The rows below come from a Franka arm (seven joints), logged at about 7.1 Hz.
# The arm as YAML. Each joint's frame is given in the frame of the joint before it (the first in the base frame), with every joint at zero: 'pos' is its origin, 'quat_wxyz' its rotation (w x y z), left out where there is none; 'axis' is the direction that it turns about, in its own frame. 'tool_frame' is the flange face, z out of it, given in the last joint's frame.
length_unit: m
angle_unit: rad
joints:
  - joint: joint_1
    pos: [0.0, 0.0, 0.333]
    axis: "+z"
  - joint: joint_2
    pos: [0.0, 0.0, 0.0]
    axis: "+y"
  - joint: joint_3
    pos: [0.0, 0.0, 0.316]
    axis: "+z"
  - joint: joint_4
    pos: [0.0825, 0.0, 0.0]
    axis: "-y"
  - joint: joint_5
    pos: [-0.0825, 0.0, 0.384]
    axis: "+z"
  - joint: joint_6
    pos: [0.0, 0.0, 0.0]
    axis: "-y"
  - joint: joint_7
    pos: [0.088, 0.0, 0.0]
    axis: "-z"
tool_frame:
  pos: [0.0, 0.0, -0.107]
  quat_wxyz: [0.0, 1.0, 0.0, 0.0]
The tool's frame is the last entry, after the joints.
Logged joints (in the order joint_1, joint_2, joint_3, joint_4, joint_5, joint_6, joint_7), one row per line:
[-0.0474, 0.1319, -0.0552, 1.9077, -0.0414, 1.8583, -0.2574]
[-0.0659, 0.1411, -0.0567, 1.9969, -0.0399, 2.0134, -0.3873]
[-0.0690, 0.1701, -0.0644, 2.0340, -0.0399, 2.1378, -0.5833]
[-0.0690, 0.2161, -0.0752, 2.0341, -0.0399, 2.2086, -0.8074]
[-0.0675, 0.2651, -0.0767, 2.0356, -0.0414, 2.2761, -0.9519]
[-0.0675, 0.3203, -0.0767, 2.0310, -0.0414, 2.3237, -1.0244]
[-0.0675, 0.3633, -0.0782, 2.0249, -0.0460, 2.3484, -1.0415]
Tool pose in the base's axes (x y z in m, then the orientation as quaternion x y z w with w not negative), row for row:
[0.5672, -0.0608, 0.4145, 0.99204, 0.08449, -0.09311, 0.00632]
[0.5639, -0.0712, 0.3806, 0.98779, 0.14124, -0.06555, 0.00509]
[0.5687, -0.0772, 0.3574, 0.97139, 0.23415, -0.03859, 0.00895]
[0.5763, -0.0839, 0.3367, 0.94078, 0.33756, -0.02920, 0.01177]
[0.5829, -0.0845, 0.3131, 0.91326, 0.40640, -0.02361, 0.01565]
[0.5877, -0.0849, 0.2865, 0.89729, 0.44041, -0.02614, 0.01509]
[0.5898, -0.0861, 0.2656, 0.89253, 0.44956, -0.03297, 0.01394]
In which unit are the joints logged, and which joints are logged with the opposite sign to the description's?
The joints are logged in radians. Opposite sign: joint_4.
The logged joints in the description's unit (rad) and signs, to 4 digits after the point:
[-0.0474, 0.1319, -0.0552, -1.9077, -0.0414, 1.8583, -0.2574]
[-0.0659, 0.1411, -0.0567, -1.9969, -0.0399, 2.0134, -0.3873]
[-0.0690, 0.1701, -0.0644, -2.0340, -0.0399, 2.1378, -0.5833]
[-0.0690, 0.2161, -0.0752, -2.0341, -0.0399, 2.2086, -0.8074]
[-0.0675, 0.2651, -0.0767, -2.0356, -0.0414, 2.2761, -0.9519]
[-0.0675, 0.3203, -0.0767, -2.0310, -0.0414, 2.3237, -1.0244]
[-0.0675, 0.3633, -0.0782, -2.0249, -0.0460, 2.3484, -1.0415]

